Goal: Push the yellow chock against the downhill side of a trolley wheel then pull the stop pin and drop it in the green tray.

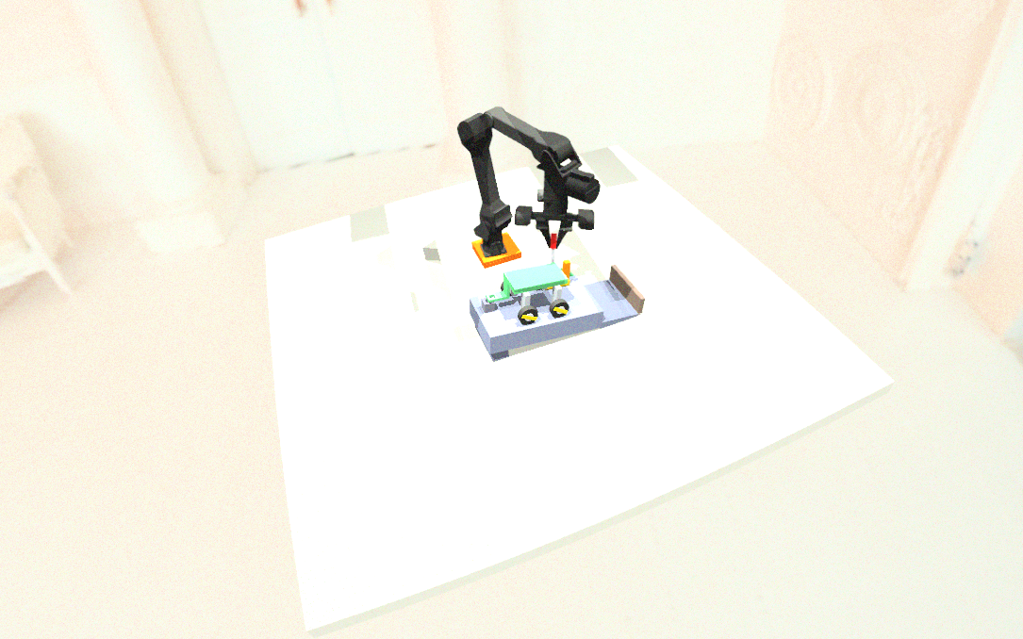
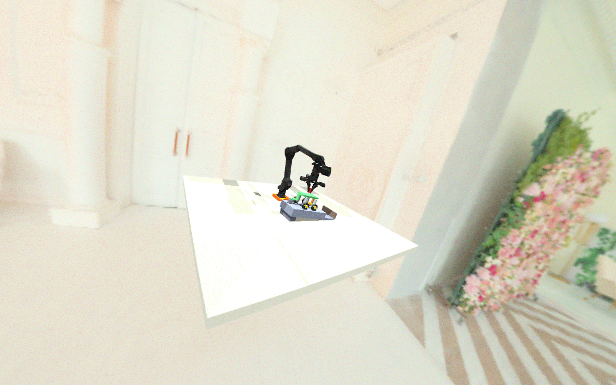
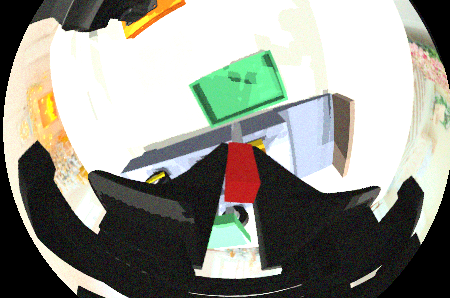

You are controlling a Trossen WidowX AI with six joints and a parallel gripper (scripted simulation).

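Right now the red-headed stop pin is right at my gripper tip. From my gripper tip the other things lie so: green tray (140 mm below, 10 mm behind); yellow chock (50 mm below, 50 mm ahead, 10 mm to the right); trolley (110 mm ahead, 90 mm to the right, 20 mm below).
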